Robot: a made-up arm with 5 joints.
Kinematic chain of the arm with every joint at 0, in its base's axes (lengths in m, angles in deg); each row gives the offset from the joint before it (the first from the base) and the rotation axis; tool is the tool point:
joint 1: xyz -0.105 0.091 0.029 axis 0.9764 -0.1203 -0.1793
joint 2: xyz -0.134 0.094 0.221 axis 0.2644 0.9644 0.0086
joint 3: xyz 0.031 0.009 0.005 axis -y
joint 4: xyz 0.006 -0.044 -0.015 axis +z
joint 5: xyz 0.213 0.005 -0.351 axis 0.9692 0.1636 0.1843
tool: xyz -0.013 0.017 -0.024
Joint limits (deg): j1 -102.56..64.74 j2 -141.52..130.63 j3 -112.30..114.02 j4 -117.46..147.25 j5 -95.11..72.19
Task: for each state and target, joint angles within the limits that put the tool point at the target. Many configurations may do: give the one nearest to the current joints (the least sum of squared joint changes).
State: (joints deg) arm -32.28 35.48 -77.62 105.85 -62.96
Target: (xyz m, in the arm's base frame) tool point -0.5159 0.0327 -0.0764
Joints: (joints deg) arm -69.83 -19.14 -38.96 138.92 -58.17
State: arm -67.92 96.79 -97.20 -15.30 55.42
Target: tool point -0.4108 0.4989 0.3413
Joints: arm -78.87 79.95 -94.66 -57.97 72.19
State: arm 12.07 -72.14 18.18 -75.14 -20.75
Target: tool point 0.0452 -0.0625 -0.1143
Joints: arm 57.54 -36.21 4.85 -77.26 -25.07
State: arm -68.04 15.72 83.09 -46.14 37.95
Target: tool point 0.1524 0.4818 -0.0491
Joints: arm -92.87 3.96 88.26 -30.45 33.09
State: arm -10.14 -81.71 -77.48 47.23 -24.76
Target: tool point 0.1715 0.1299 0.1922
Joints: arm -4.05 -112.61 -53.17 37.19 -24.22
